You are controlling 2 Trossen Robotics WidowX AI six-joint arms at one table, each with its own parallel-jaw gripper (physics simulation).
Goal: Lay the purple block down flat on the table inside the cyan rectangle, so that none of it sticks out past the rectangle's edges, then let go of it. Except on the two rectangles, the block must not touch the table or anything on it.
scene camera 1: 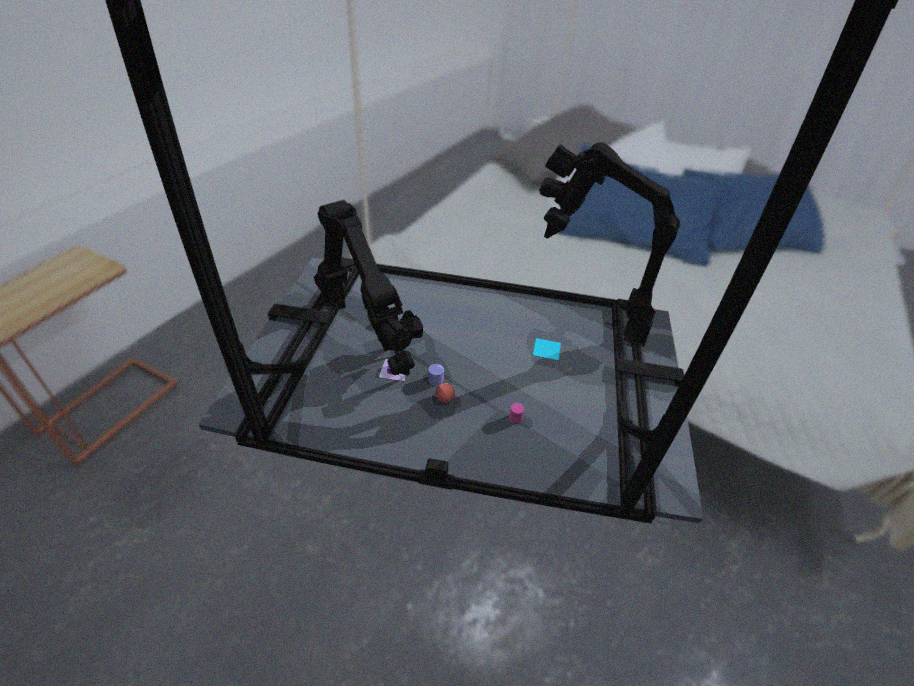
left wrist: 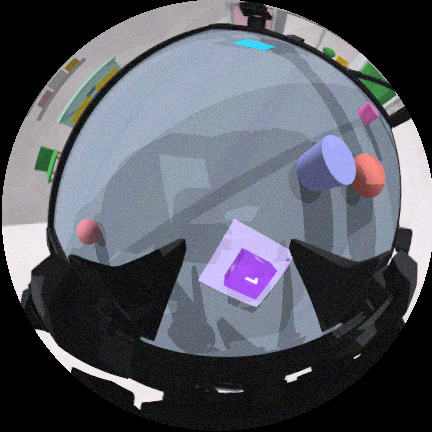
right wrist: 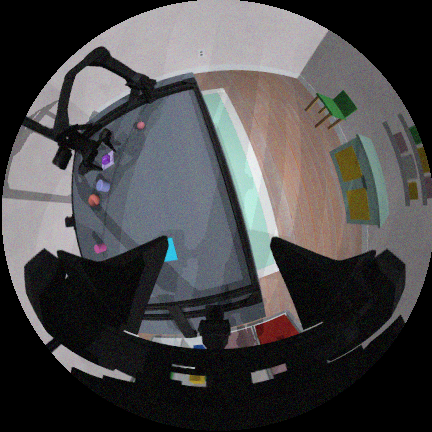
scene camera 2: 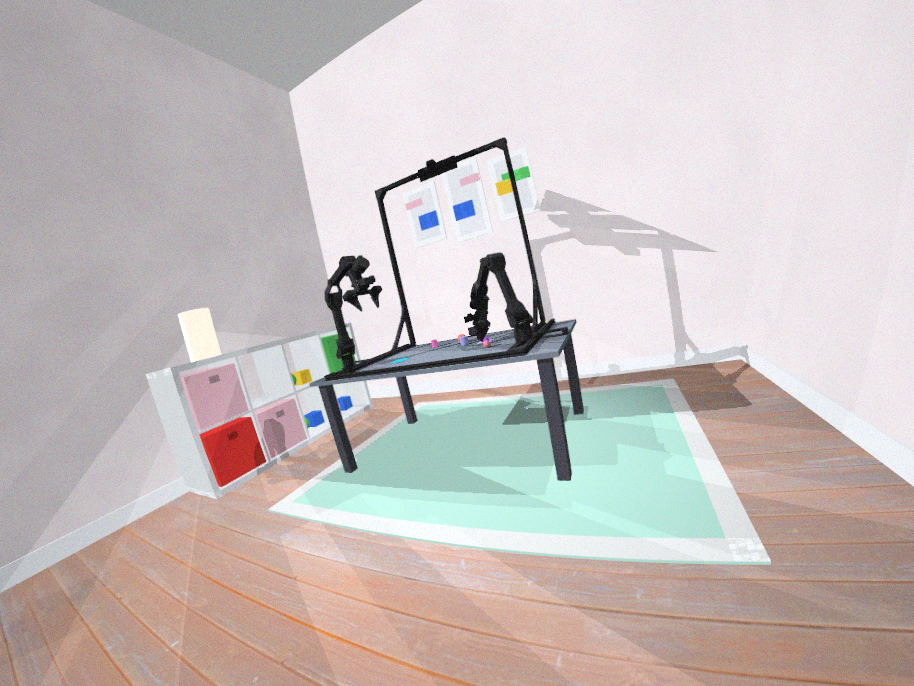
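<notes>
The purple block rests on the lilac rectangle, a white mark on its upper face. In scene camera 1 the left arm's gripper partly hides it. My left gripper is open above the block, which shows between and slightly below its fingertips in the left wrist view, with no finger touching it. The cyan rectangle is bare and lies towards the right arm; a finger partly covers it in the right wrist view. My right gripper is open, empty and high above the table.
A blue-violet cylinder stands near the lilac rectangle, close to a red ball. A magenta cylinder stands farther off. A pink ball lies on the block's other side. Black rails frame the table.
</notes>
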